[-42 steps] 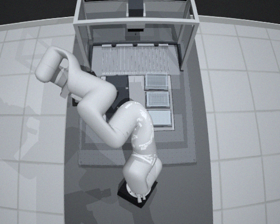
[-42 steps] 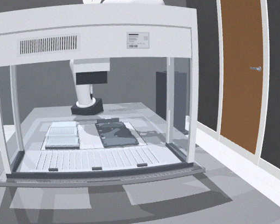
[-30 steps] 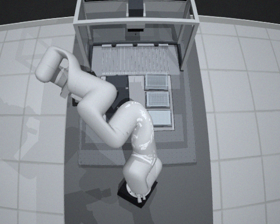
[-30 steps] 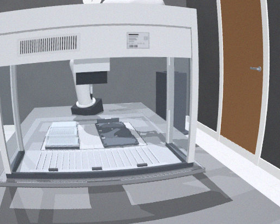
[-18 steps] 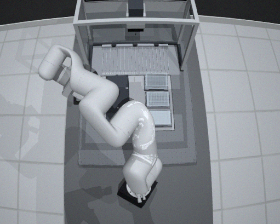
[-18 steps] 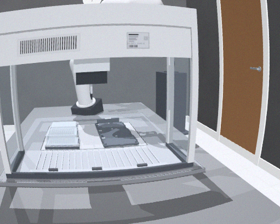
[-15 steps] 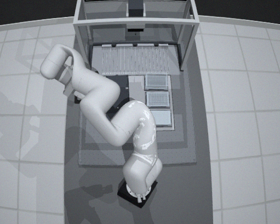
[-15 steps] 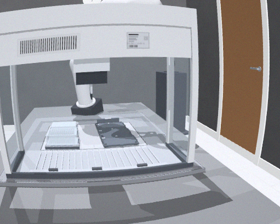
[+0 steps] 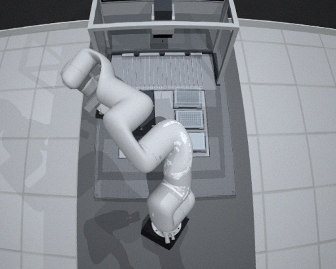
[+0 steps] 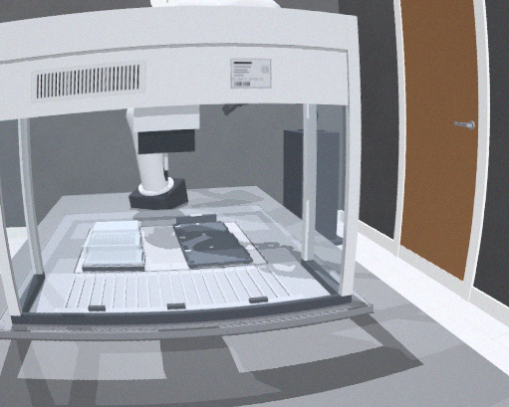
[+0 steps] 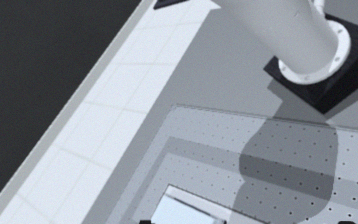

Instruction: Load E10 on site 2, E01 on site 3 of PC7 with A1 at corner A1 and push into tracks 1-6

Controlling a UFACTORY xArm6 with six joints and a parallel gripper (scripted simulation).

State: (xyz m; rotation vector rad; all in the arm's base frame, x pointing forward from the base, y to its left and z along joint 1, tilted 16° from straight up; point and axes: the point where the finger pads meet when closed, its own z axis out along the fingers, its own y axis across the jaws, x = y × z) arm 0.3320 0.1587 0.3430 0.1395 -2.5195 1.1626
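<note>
Right now my hand is 330 mm above the dark nest S2, 280 mm to the left of it and 70 mm short of it. From my hand the other things lie so: dark plate carrier PC7: 320 mm below, 100 mm ahead, 50 mm to the right; deep-well block E07: 300 mm below, 290 mm to the right, 180 mm ahead; nest S1: 330 mm below, 270 mm to the right, 40 mm behind.
</note>
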